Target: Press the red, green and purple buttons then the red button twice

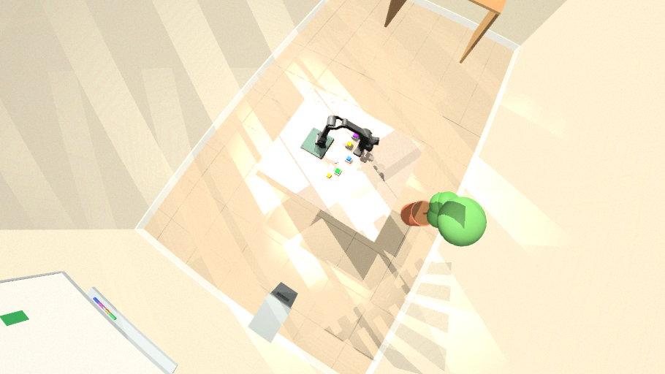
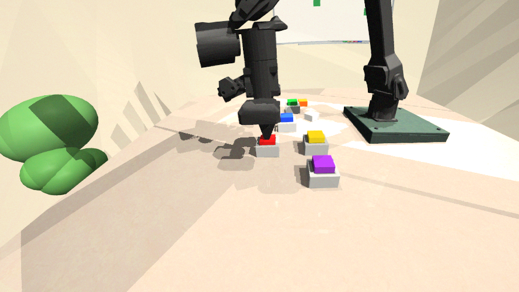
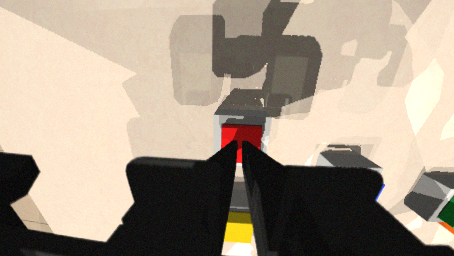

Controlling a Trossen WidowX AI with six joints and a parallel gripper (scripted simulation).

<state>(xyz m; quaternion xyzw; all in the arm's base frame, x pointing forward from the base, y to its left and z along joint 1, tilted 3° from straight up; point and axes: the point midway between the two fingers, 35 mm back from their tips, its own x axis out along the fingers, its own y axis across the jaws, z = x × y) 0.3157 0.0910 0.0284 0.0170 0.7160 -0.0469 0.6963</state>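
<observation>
Right now the green button is 9 cm behind my gripper tip and 24 cm to the right of it. Round my gripper tip: red button: 1 cm below; then blue button: 5 cm behind, 11 cm to the right; then yellow button: 10 cm behind.
</observation>
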